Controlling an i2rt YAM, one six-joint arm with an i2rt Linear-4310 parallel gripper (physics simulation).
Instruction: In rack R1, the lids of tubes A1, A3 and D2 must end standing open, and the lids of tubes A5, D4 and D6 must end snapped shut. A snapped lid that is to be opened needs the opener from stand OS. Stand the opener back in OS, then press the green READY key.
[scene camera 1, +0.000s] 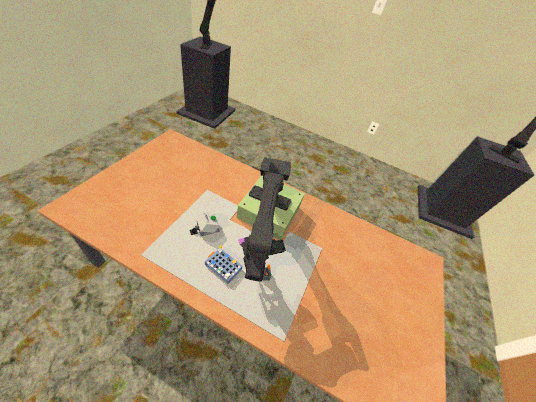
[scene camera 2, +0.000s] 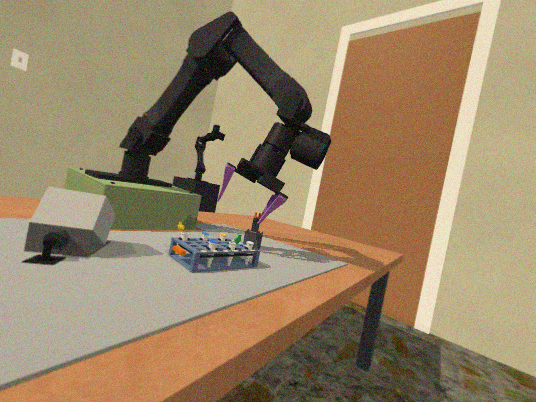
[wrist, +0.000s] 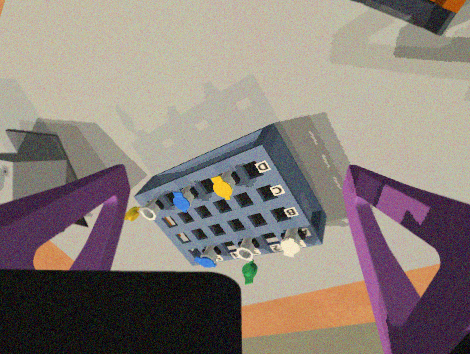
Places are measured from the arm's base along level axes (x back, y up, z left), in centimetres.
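Pixels of known places: gripper, fingertip midpoint: (scene camera 1: 247, 259) (scene camera 2: 238, 212) (wrist: 236, 177); arm's base at its link origin: (scene camera 2: 132, 181).
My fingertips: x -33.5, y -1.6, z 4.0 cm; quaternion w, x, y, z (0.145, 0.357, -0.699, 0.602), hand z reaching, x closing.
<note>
For each thing: its middle in the pictures, then the offset to it from my fingertips. "spot": a spot on its surface instead. Level surfaces: height alone.
- blue rack R1 at the middle of its body: (wrist: 216, 219) (scene camera 2: 215, 244) (scene camera 1: 223, 263) dx -3.3, dy -5.4, dz -8.8 cm
- A1 at the middle of its body: (wrist: 290, 244) dx -7.4, dy -4.4, dz -4.5 cm
- A5 at the middle of its body: (wrist: 206, 260) dx -5.4, dy -4.2, dz -12.0 cm
- A3 at the middle of its body: (wrist: 248, 270) dx -7.3, dy -3.3, dz -8.3 cm
- D2 at the middle of its body: (wrist: 223, 186) dx -1.2, dy -4.4, dz -4.9 cm
- D4 at the middle of its body: (wrist: 182, 200) dx -0.3, dy -4.4, dz -8.6 cm
- D6 at the middle of its body: (wrist: 132, 215) dx +1.5, dy -3.3, dz -12.7 cm
- orange-topped opener at the middle of its body: (scene camera 2: 255, 228) (scene camera 1: 267, 271) dx +1.0, dy -3.8, dz +9.0 cm
- grey box at a spot on its surface: (scene camera 2: 75, 212) spot: dx +7.6, dy -2.7, dz -25.6 cm
- mat at its surface level: dy -8.3 cm
- small black object at a spot on its surface: (scene camera 2: 52, 250) (scene camera 1: 198, 228) spot: dx +7.8, dy -7.8, dz -27.2 cm
- orange piece at a spot on its surface: (scene camera 2: 178, 250) spot: dx -2.2, dy -6.1, dz -15.5 cm
The blue rack R1 (scene camera 1: 223, 266) (scene camera 2: 192, 263) (wrist: 300, 187) stands on the grey mat. In row A, the white lid of A1 (wrist: 290, 247) and the blue lid of A5 (wrist: 205, 261) lie over their tubes; the green lid of A3 (wrist: 249, 272) stands open. In row D, the yellow lid of D2 (wrist: 222, 188) and the blue lid of D4 (wrist: 181, 202) lie over their tubes; the yellow lid of D6 (wrist: 132, 214) stands open. My gripper (scene camera 2: 239, 212) (wrist: 236, 177) is open and empty above the rack. The orange-topped opener (scene camera 1: 269, 267) (scene camera 2: 256, 217) is in dark stand OS (scene camera 2: 253, 240). The green READY key (scene camera 1: 213, 218) shows.
A grey box (scene camera 1: 210, 228) (scene camera 2: 75, 212) stands on the mat (scene camera 1: 175, 247), with a small black object (scene camera 1: 194, 231) (scene camera 2: 52, 250) beside it. The arm's green base (scene camera 1: 243, 212) (scene camera 2: 150, 207) stands behind. An orange piece (scene camera 2: 178, 250) shows at the rack's end.
</note>
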